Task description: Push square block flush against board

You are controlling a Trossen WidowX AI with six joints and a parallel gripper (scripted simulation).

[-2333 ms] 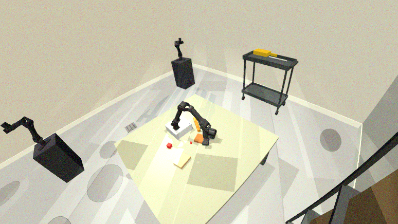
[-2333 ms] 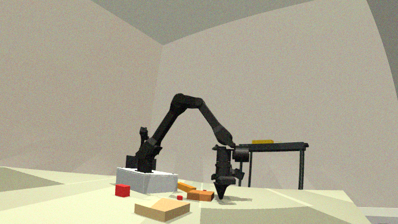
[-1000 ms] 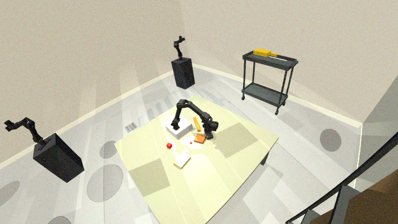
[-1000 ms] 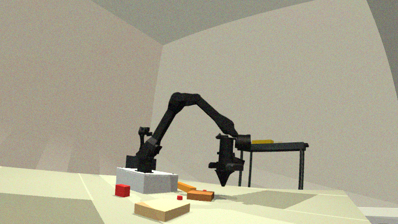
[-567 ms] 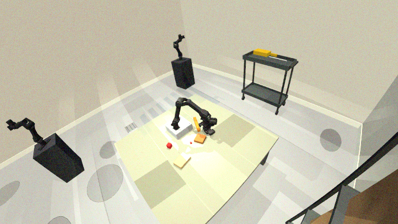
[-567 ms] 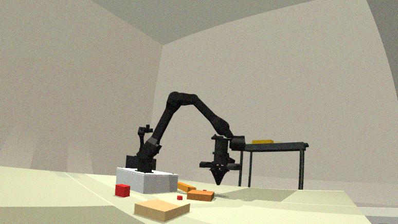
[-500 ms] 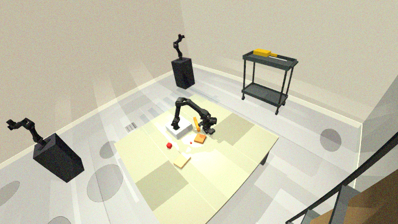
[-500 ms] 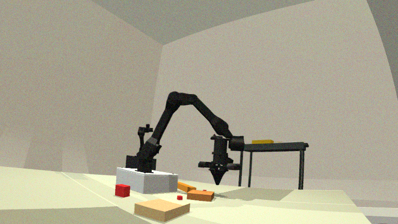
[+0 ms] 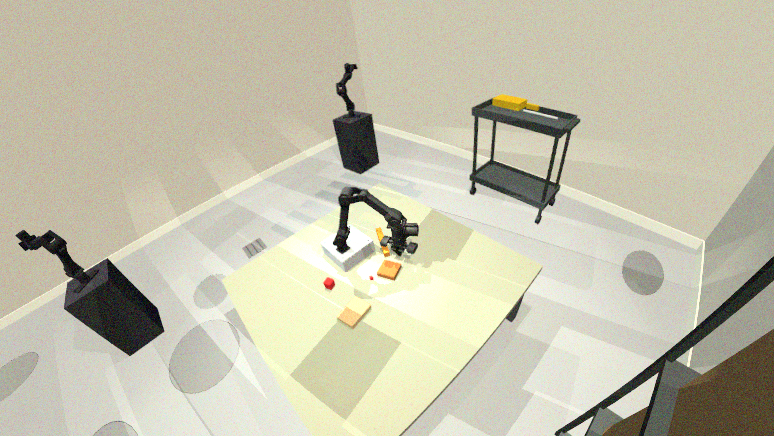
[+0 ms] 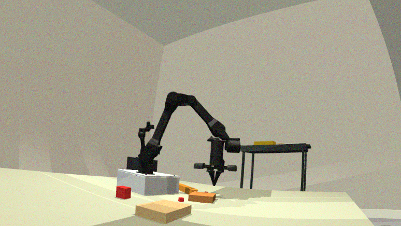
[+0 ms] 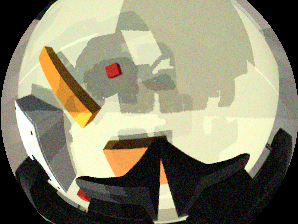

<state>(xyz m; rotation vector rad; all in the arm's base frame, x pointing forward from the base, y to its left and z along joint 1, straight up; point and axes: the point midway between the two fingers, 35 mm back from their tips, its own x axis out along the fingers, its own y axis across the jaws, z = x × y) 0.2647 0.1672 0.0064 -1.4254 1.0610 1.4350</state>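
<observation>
Right now my gripper tip is 1 cm past the square orange block, 8 cm to the left of it and 4 cm above it. From my gripper tip the other things lie so: orange piece: 18 cm behind, 5 cm to the left, 4 cm below; then tan block: 4 cm ahead, 38 cm to the right, 4 cm below.
</observation>
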